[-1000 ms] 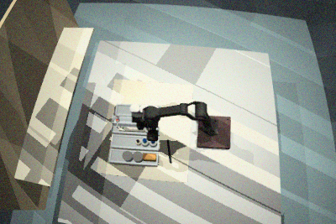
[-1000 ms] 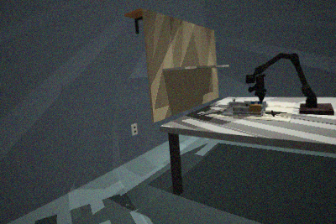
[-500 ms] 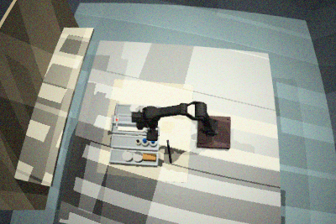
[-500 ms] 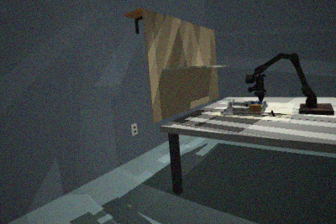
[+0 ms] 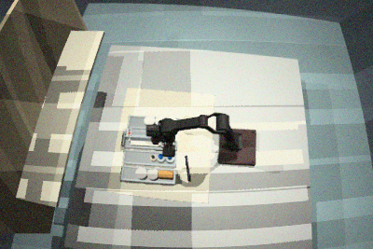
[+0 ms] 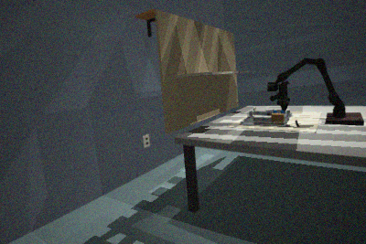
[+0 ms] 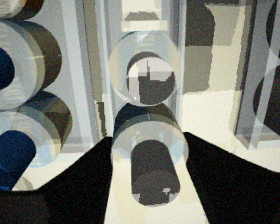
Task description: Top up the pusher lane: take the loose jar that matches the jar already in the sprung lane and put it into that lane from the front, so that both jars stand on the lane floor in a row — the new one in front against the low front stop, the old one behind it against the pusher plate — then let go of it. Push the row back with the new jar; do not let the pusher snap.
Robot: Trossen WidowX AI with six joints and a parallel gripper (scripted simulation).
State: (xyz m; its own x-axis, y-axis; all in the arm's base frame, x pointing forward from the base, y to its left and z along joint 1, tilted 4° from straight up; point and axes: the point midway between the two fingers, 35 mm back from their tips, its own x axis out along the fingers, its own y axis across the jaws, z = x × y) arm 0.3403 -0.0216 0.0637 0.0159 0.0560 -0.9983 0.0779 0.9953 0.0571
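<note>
Now: the black pen 80 mm behind my gripper tip, 130 mm to the left of it and 40 mm below it. From my gripper tip the other things lie so: red mark (220 mm ahead, 60 mm to the right, 20 mm above); then sprung lane (140 mm ahead, 40 mm to the right, 30 mm below).
</note>
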